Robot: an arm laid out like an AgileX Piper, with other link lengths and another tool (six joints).
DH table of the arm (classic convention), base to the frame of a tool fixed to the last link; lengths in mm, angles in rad. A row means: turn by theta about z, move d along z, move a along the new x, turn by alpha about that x. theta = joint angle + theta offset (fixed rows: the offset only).
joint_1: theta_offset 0, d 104.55, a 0, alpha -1.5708
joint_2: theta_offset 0.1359, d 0, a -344.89, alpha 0
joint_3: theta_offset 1.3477, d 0, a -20.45, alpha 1.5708
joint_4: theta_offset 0, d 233.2, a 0, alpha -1.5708
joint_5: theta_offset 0, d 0, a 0, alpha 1.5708
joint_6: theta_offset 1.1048, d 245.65, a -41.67, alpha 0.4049
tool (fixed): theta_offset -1.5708, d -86.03, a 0, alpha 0
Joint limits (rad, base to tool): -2.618..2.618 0..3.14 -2.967..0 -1.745..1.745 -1.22..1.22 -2.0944..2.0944
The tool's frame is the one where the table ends.
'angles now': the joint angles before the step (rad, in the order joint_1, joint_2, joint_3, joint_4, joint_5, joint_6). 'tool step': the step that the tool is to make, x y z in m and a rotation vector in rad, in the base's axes. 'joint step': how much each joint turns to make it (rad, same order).
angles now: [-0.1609 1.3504 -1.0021 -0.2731 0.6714 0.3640]
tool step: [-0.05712 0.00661 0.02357 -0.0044 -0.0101 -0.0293]
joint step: [0.0106 -0.1773 0.0375 0.0010 0.1350 0.0052]
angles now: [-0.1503 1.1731 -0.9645 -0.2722 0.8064 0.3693]
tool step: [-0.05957 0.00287 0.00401 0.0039 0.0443 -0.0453]
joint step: [0.0000 -0.1578 0.0394 0.0000 0.1689 0.0000]
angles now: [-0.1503 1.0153 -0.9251 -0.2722 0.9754 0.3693]
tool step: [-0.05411 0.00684 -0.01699 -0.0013 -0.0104 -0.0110]
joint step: [0.0001 -0.1780 0.1282 0.0000 0.0409 0.0001]
